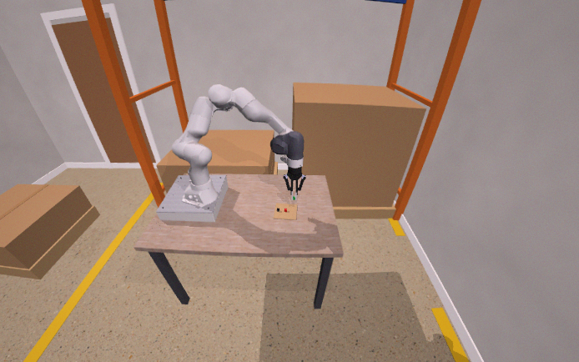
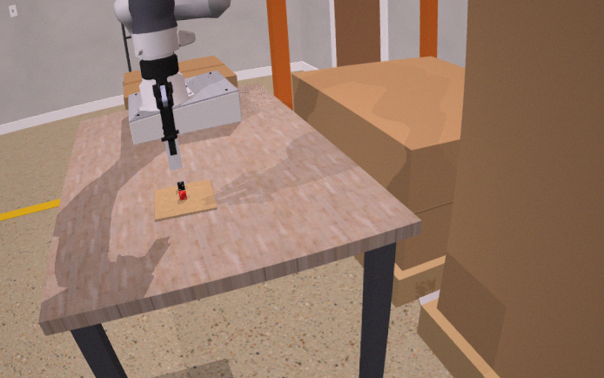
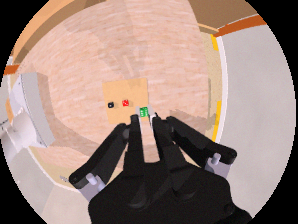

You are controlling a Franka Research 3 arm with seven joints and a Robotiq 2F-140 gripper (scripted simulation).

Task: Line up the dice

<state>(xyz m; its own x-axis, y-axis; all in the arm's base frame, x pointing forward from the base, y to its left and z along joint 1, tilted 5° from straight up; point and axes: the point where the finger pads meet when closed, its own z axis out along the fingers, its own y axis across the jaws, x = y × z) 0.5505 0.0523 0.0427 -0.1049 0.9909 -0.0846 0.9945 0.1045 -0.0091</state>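
My gripper is now 50 mm past the red die and 130 mm above it. Also, from my hand: green die (30 mm below); tan mat (50 mm behind, 140 mm below); black die (100 mm behind, 10 mm to the right, 130 mm below).
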